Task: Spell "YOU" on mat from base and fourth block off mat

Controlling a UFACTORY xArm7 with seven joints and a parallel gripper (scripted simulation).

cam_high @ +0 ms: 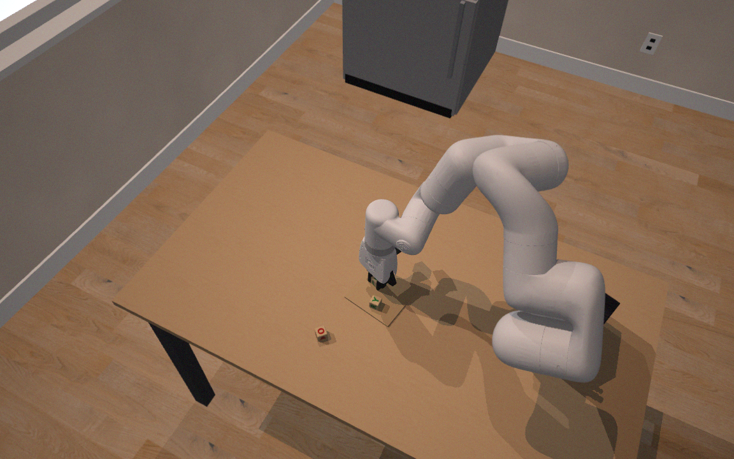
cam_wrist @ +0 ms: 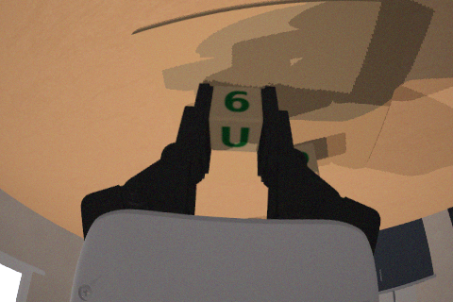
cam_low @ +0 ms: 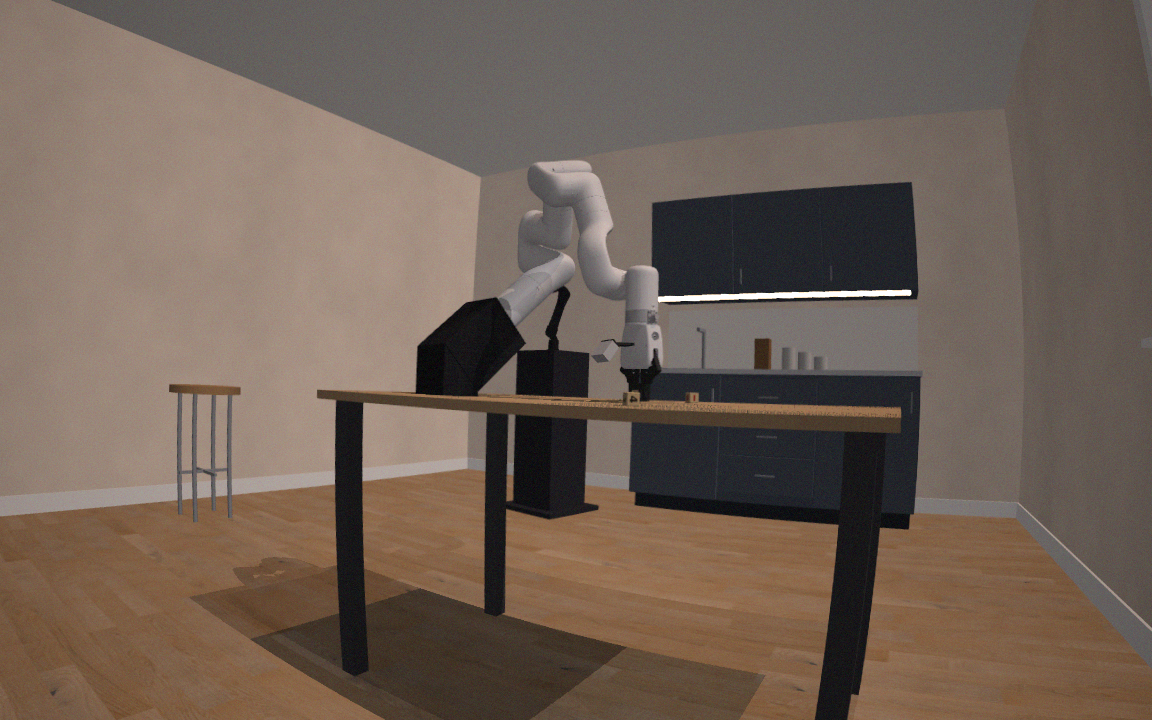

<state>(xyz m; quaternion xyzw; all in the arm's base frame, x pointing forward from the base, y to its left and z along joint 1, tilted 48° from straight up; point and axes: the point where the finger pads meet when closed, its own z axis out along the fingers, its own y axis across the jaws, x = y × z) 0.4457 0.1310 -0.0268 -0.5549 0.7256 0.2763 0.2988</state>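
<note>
Right now the U block is 10 mm below my hand. The rest, counted from my hand: Y block (40 mm behind, 60 mm to the left, 10 mm below); mat (30 mm behind, 20 mm to the left, 20 mm below); O block (20 mm ahead, 210 mm to the left, 10 mm below).
</note>
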